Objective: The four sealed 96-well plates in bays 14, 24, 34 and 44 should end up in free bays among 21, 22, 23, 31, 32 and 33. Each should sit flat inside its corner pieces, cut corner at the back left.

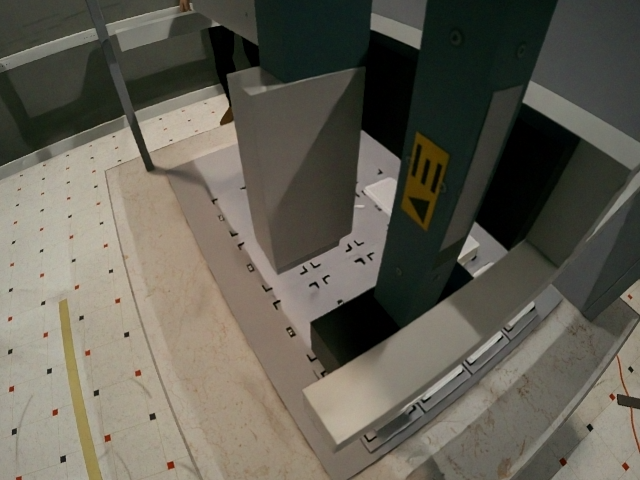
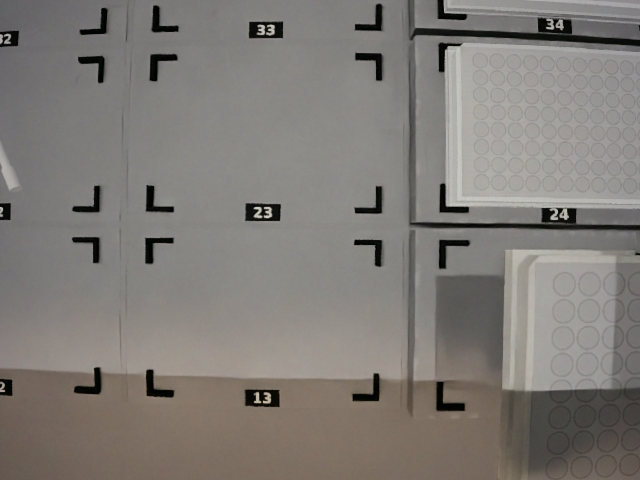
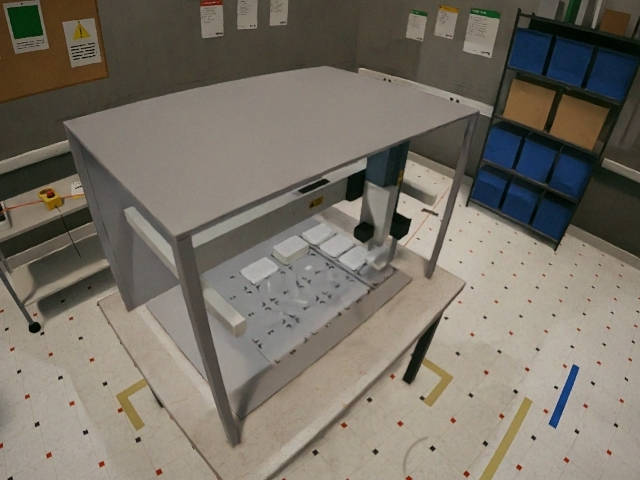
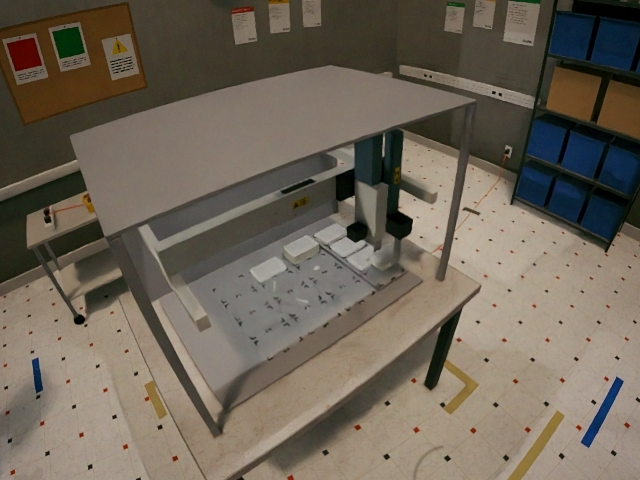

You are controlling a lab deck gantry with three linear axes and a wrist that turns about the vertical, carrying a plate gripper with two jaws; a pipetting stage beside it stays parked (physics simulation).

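Where they show: gripper, fingertip midpoint: (image 3: 379,255) (image 4: 386,256); robot's base at its link origin: (image 1: 213,201) (image 3: 277,362) (image 4: 269,359).
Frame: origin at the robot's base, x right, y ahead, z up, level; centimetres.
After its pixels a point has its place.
A sealed 96-well plate (image 2: 584,335) @[x -5.7, y 51.4, z 10.2 cm] is raised above bay 14, with its shadow beside it on the deck. My gripper (image 3: 379,256) @[x -4.3, y 55.6, z 9.5 cm] (image 4: 384,258) @[x -4.3, y 55.6, z 9.5 cm] is shut on this plate; its jaws are too small or hidden to see clearly. Other sealed plates lie in bay 24 (image 2: 547,124) @[x -14.9, y 54.2, z 2.9 cm] (image 3: 354,257) @[x -14.9, y 54.3, z 2.9 cm] (image 4: 360,258) @[x -15.4, y 53.1, z 2.9 cm], bay 34 (image 2: 542,7) @[x -21.6, y 54.5, z 2.3 cm] (image 3: 337,244) @[x -25.3, y 55.5, z 2.9 cm] (image 4: 347,246) @[x -24.6, y 54.3, z 2.9 cm] and bay 44 (image 3: 316,234) @[x -36.1, y 53.9, z 2.9 cm] (image 4: 329,234) @[x -35.9, y 54.0, z 2.9 cm]. Bay 23 (image 2: 262,212) @[x -10.4, y 39.2, z 0.0 cm] and the visible part of bay 33 (image 2: 265,29) @[x -21.1, y 39.2, z 0.0 cm] show bare corner pieces. The cut corner of the held plate cannot be made out.
A thick cream block (image 3: 290,250) @[x -34.2, y 37.0, z 4.2 cm] (image 4: 301,249) @[x -34.2, y 38.0, z 4.2 cm] and a white plate (image 3: 259,270) @[x -35.6, y 22.0, z 1.5 cm] (image 4: 268,269) @[x -35.5, y 22.5, z 1.4 cm] stand further left at the back. A loose white stick (image 2: 9,170) @[x -12.8, y 24.1, z 0.6 cm] lies in bay 22. The grey stage housing (image 1: 305,170) @[x -0.5, y 45.3, z 38.6 cm] (image 3: 376,211) @[x 0.0, y 40.7, z 38.0 cm] hangs close beside the gripper column (image 1: 460,155) @[x -2.3, y 57.4, z 46.9 cm].
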